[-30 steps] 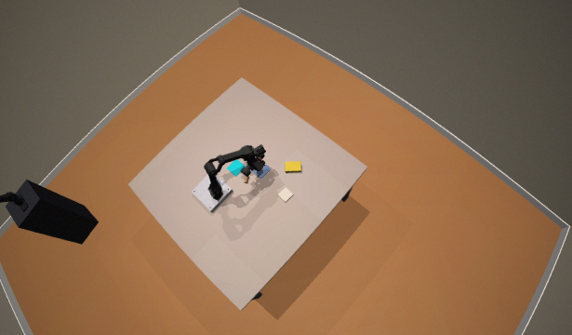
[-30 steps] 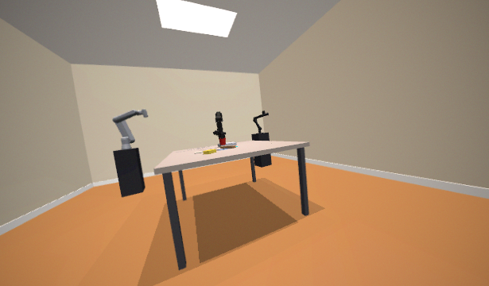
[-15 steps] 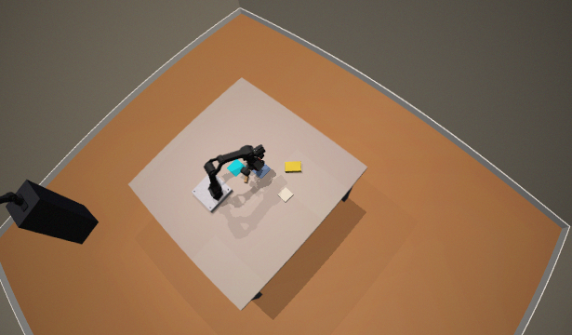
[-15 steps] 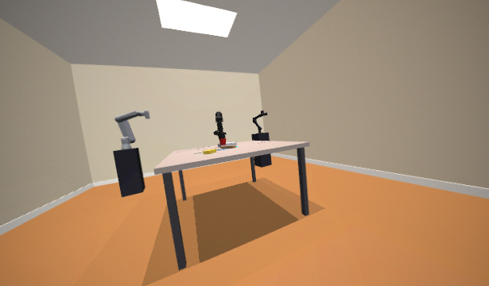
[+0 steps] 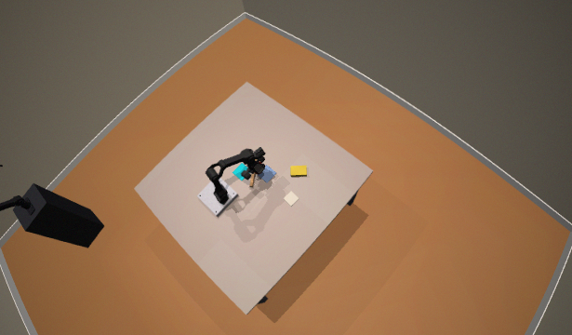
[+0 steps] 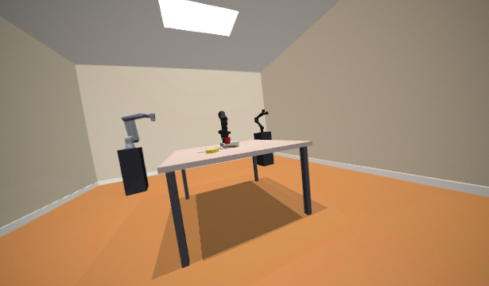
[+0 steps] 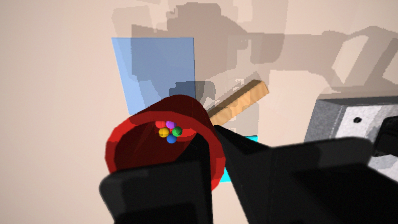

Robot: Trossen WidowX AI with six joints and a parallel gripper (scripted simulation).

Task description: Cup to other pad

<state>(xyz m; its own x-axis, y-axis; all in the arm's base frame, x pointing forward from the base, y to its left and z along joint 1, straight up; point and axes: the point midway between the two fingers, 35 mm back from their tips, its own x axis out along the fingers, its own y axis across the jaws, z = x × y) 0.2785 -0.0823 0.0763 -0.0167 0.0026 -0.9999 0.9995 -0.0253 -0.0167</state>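
The cyan pad is 12 cm to the left of my gripper tip, 9 cm below it and 4 cm behind it. Round my gripper tip: wooden block (8 cm below, 4 cm to the left, 1 cm ahead); then blue pad (9 cm below, 5 cm to the right, 5 cm ahead); then red cup (3 cm ahead).
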